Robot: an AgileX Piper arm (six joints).
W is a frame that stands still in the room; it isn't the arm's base.
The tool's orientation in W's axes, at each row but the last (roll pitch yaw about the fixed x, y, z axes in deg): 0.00 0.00 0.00; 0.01 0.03 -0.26; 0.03 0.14 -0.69; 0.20 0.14 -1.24; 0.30 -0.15 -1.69; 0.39 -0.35 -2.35; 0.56 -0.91 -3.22; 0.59 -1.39 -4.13; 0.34 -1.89 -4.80; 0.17 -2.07 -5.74; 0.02 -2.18 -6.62
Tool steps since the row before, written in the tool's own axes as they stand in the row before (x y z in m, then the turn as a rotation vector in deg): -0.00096 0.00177 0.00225 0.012 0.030 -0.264; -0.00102 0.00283 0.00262 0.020 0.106 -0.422; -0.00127 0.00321 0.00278 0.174 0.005 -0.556; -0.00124 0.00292 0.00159 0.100 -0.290 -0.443; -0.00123 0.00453 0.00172 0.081 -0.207 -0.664; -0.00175 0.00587 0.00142 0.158 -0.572 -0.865; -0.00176 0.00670 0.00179 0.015 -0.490 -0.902; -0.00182 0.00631 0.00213 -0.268 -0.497 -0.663; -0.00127 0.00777 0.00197 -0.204 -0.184 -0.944; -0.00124 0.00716 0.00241 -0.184 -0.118 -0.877; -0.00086 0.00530 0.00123 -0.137 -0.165 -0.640
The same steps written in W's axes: -0.00096 0.00177 0.00225 0.012 0.030 -0.264; -0.00101 0.00283 0.00262 0.020 0.106 -0.422; -0.00122 0.00322 0.00278 0.173 0.003 -0.556; -0.00117 0.00294 0.00160 0.093 -0.291 -0.444; -0.00110 0.00456 0.00174 0.077 -0.206 -0.665; -0.00152 0.00593 0.00145 0.140 -0.572 -0.868; -0.00141 0.00677 0.00183 0.002 -0.482 -0.906; -0.00142 0.00641 0.00215 -0.286 -0.471 -0.674; -0.00068 0.00784 0.00197 -0.187 -0.163 -0.951; -0.00060 0.00725 0.00238 -0.163 -0.100 -0.883; -0.00029 0.00537 0.00120 -0.131 -0.151 -0.645
